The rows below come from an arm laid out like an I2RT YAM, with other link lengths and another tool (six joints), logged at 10 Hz.
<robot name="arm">
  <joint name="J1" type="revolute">
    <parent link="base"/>
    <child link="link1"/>
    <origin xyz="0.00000 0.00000 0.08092"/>
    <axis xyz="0 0 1"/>
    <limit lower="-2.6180" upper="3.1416"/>
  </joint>
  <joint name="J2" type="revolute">
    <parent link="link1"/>
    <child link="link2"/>
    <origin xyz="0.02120 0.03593 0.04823"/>
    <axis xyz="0 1 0"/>
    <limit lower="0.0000" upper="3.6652"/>
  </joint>
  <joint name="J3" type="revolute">
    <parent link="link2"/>
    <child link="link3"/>
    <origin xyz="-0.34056 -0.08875 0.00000"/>
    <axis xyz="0 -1 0"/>
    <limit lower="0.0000" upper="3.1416"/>
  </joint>
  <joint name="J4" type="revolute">
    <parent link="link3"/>
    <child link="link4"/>
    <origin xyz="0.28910 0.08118 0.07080"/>
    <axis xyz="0 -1 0"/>
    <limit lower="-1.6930" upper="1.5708"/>
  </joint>
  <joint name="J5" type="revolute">
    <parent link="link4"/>
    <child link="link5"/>
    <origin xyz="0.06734 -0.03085 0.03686"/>
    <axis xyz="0 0 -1"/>
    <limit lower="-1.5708" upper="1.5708"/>
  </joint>
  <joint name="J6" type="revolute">
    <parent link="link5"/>
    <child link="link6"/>
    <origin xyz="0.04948 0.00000 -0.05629"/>
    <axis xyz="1 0 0"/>
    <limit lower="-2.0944" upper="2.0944"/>
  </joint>
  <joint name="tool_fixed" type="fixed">
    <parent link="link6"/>
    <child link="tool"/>
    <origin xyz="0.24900 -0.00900 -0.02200" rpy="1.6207 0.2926 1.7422"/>
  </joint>
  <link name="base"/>
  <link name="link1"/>
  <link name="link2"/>
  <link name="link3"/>
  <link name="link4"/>
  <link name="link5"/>
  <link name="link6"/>
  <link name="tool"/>
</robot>
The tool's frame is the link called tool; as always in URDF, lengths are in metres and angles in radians.
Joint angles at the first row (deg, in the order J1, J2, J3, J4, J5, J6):
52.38, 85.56, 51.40, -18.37, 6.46, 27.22
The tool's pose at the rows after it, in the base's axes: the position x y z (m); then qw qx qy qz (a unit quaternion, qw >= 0):
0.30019 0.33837 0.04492 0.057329 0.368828 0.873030 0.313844
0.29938 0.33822 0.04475 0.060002 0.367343 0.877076 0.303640
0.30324 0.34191 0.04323 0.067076 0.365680 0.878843 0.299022
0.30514 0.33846 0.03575 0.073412 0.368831 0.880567 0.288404
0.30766 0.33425 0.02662 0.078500 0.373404 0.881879 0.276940
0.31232 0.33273 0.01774 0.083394 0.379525 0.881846 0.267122
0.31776 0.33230 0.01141 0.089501 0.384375 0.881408 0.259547
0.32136 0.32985 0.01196 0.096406 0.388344 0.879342 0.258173
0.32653 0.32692 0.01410 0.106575 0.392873 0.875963 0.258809
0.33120 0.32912 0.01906 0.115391 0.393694 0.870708 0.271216
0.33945 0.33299 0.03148 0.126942 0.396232 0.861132 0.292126
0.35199 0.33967 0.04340 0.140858 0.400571 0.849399 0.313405
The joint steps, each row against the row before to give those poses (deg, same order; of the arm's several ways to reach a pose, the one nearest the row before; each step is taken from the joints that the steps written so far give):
0.81, 0.02, 0.21, -2.10, 0.65, -0.43
0.59, 0.79, 1.29, -1.62, 0.79, -0.03
0.63, 1.31, 0.99, -0.02, 1.16, 0.03
0.31, 1.16, 0.06, -0.02, 1.18, 0.24
0.04, 1.37, 0.03, 0.11, 0.96, 0.24
-0.02, 1.86, 0.48, 0.28, 0.92, 0.43
0.02, 1.69, 0.67, 0.22, 0.98, 0.35
0.03, 0.15, 0.11, 0.00, 0.92, 0.33
0.04, -0.05, -0.02, 0.24, 1.27, 0.37
0.22, -0.72, -0.81, 1.71, 0.87, 0.24
0.04, -1.35, -0.61, 1.94, 1.01, 0.33
0.00, -0.37, 0.02, 2.41, 1.33, 0.44

